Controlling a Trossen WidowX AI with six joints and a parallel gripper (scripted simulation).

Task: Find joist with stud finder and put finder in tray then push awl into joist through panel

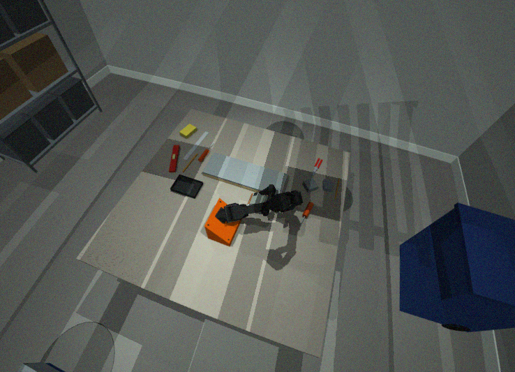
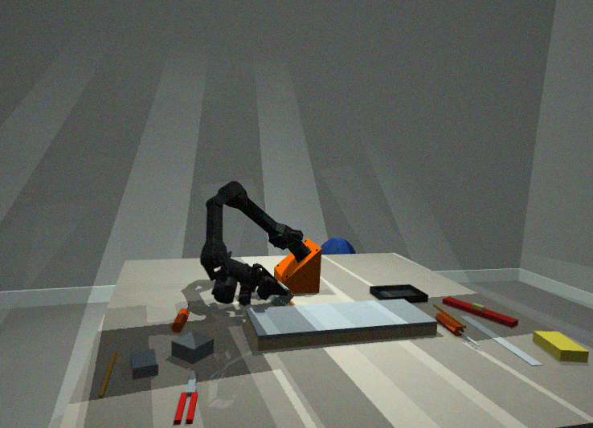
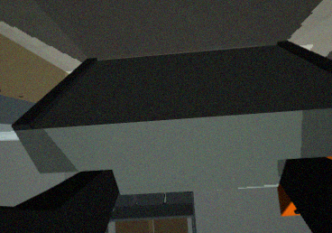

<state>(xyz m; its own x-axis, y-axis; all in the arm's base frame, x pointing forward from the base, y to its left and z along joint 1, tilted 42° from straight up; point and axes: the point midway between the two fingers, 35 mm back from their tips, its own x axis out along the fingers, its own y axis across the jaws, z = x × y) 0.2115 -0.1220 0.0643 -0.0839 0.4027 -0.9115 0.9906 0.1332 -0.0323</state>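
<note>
My gripper tip is 10 mm short of the stud finder and 10 mm above it. Round my gripper tip: awl: 20 mm behind, 30 mm to the left, 50 mm below; then ruler: 250 mm ahead, 580 mm to the left, 60 mm below; then black tray: 80 mm behind, 430 mm to the left, 50 mm below.
</note>
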